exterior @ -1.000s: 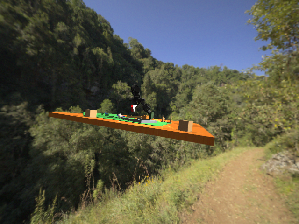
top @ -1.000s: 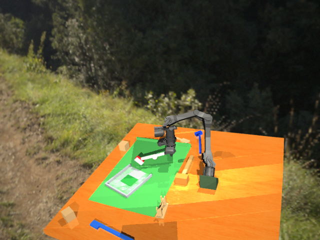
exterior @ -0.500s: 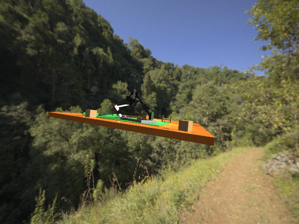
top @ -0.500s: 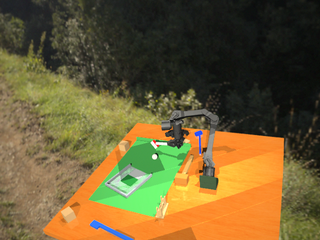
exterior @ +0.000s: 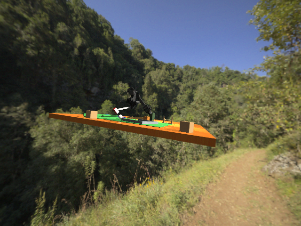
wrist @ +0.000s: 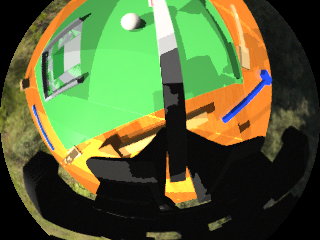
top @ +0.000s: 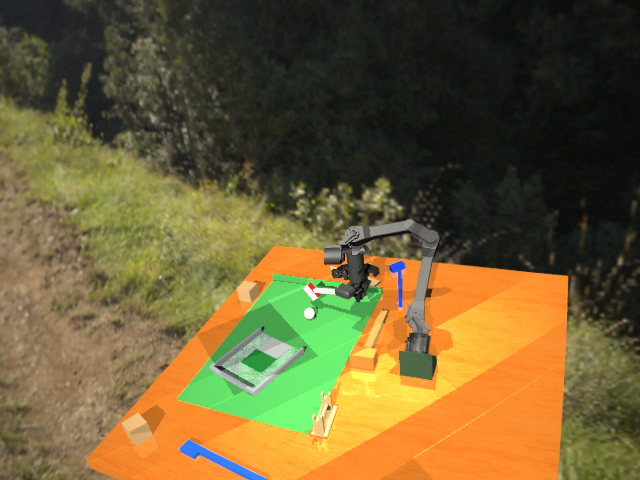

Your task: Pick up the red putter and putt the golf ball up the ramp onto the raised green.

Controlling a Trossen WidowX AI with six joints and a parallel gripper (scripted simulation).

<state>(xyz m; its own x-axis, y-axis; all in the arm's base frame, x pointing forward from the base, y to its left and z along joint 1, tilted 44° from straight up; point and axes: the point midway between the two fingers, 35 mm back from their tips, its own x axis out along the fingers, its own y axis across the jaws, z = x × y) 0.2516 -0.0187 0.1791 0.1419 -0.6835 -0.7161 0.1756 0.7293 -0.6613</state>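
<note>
My gripper tip is now 120 mm short of the red putter and 20 mm to the left of it. Also, from my gripper tip: blue putter: 20 mm behind, 300 mm to the right, 110 mm below; white golf ball: 210 mm ahead, 20 mm to the left, 100 mm below; green mat: 210 mm ahead, 170 mm to the left, 120 mm below.
</note>
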